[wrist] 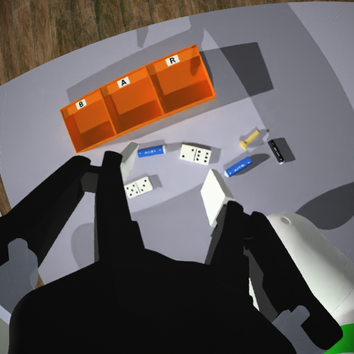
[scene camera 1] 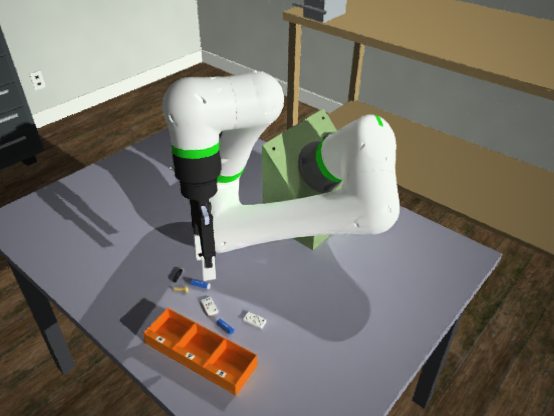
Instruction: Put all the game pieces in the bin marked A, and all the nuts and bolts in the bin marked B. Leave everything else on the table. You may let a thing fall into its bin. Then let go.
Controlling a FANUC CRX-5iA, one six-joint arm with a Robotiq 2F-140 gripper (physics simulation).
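Places are measured from the arm's base along level axes (x ahead, y left, z up), in metres.
Pixels of known places: gripper, fingertip midpoint: (scene camera 1: 205, 268); arm's base, origin of the base link: (scene camera 1: 319, 167).
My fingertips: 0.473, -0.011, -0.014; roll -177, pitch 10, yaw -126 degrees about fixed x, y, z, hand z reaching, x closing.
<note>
For each thing: its middle in the pictures, then the offset to it from my fingertips, as dx, dy, dz. "pt": a spot on its surface instead.
- white domino, body centre: (scene camera 1: 209, 306) -0.012, -0.014, -0.155
- second domino, body centre: (scene camera 1: 254, 320) -0.043, +0.102, -0.155
- small yellow bolt, body centre: (scene camera 1: 180, 289) -0.010, -0.110, -0.153
- bin marked A, body centre: (scene camera 1: 199, 349) +0.101, +0.058, -0.139
- bin marked B, surface spot: (scene camera 1: 231, 385) pt +0.134, +0.177, -0.128
- black battery, body centre: (scene camera 1: 178, 275) -0.042, -0.150, -0.153
My gripper (scene camera 1: 204, 263) (wrist: 170, 168) is partly open and empty, pointing down above the table behind the loose pieces. One white domino (scene camera 1: 209, 305) (wrist: 195, 153) lies near the tray. A second domino (scene camera 1: 255, 320) (wrist: 139, 187) lies apart from it; in the wrist view it is close to the left finger. A small yellow bolt (scene camera 1: 181, 289) (wrist: 249, 139) lies between the tray and the batteries. The bin marked A (scene camera 1: 199, 366) (wrist: 137, 78) is the middle compartment of the orange tray. The bin marked B (scene camera 1: 231, 385) (wrist: 95, 110) is an end compartment. Both look empty.
A blue battery (scene camera 1: 200, 284) (wrist: 238, 166) lies near the right finger in the wrist view. Another blue battery (scene camera 1: 225, 326) (wrist: 151, 151) lies between the tray and the dominoes. A black battery (scene camera 1: 176, 274) (wrist: 276, 151) lies beyond the bolt. The tray's other end compartment is marked R.
</note>
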